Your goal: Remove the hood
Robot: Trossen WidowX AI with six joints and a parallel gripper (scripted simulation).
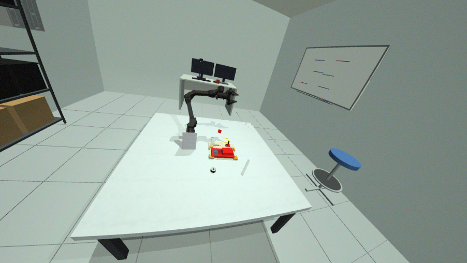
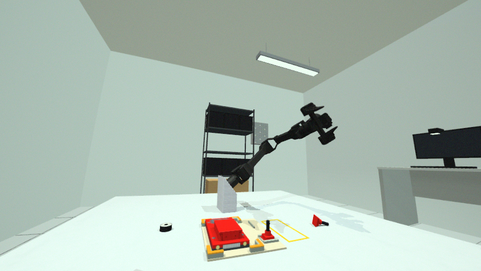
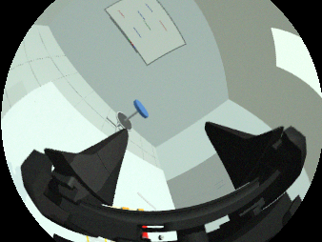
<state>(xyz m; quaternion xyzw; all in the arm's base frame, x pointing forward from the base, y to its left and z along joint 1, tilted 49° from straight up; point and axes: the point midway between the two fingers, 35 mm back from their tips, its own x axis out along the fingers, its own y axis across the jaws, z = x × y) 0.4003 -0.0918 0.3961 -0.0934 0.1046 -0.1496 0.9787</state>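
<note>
Now: the hood 130 mm behind my gripper tip, 360 mm to the right of it and 390 mm below it. From my gripper tip the other things lie so: black wheel (290 mm behind, 530 mm to the right, 420 mm below); then grey strip (10 mm behind, 520 mm to the right, 430 mm below).
</note>
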